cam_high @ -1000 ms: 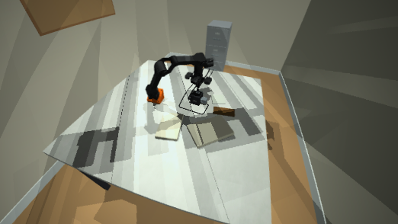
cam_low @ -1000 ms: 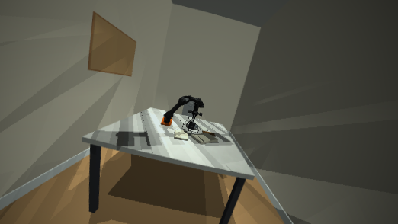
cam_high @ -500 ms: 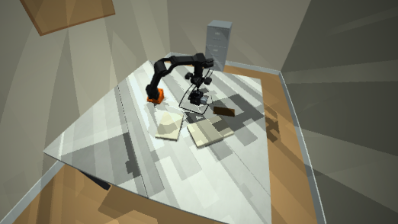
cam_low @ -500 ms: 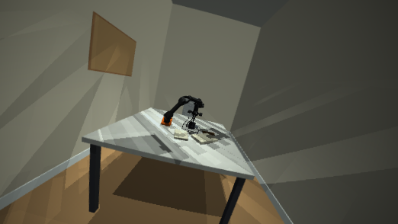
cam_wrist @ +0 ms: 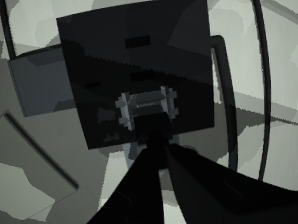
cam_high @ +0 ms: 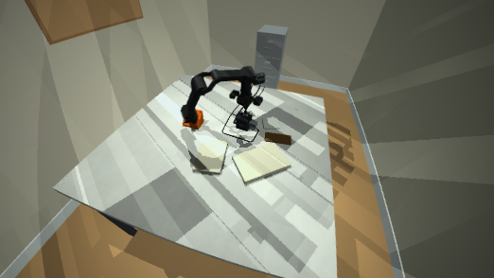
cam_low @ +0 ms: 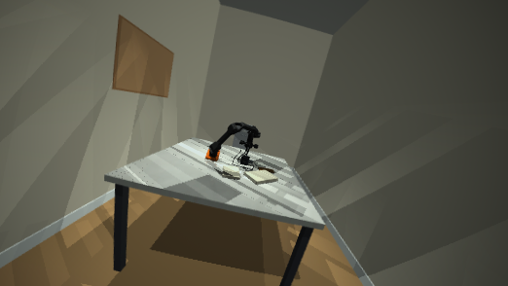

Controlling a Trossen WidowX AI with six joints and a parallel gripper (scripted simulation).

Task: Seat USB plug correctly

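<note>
The grey USB plug lies 2 cm below my gripper tip. The rest, counted from my gripper tip: brown flat block (23 cm ahead, 11 cm below, 5 cm to the right).
</note>
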